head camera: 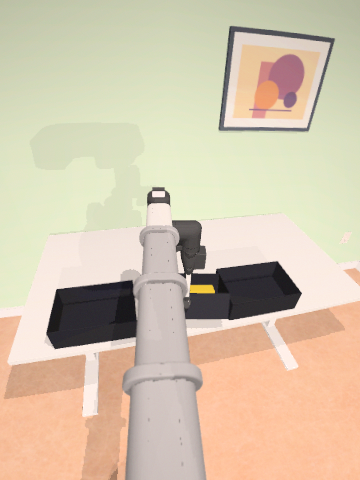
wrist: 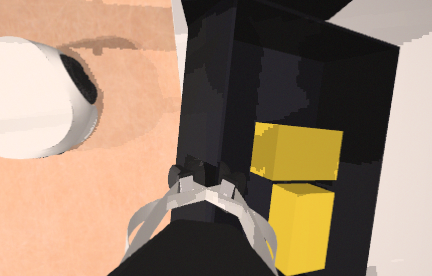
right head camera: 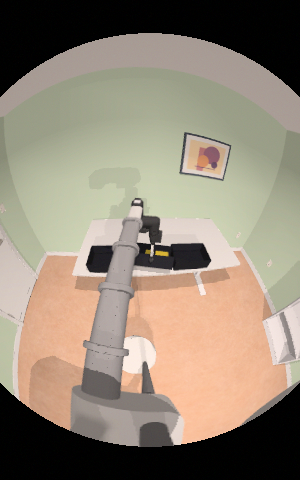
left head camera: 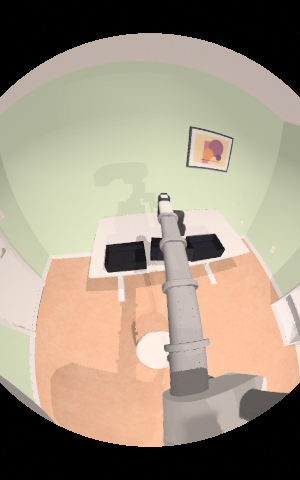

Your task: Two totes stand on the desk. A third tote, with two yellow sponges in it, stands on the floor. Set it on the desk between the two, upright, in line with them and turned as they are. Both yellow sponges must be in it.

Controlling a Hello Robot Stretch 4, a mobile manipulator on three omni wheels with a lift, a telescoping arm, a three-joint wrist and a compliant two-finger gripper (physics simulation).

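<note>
The middle black tote (head camera: 210, 306) (left head camera: 157, 249) (wrist: 205, 100) is over the desk between the left tote (head camera: 95, 325) (left head camera: 125, 257) and the right tote (head camera: 265, 301) (right head camera: 191, 256). Its near wall looks tall and its opening narrow, so its near side seems raised. It is very close to the right tote; I cannot tell whether they touch. One yellow sponge (wrist: 300, 152) (head camera: 202, 289) and another yellow sponge (wrist: 302, 227) are inside it. My gripper (wrist: 207, 175) (head camera: 187, 302) (right head camera: 151, 259) is shut on its near wall. The arm hides part of it in the head view.
The white desk (head camera: 240, 235) (left head camera: 120, 227) stands against the green wall, with a framed picture (head camera: 276, 80) above. My grey arm (head camera: 160, 330) reaches over the desk's near edge. A white round thing (left head camera: 152, 350) (wrist: 35, 100) is low in front of the desk.
</note>
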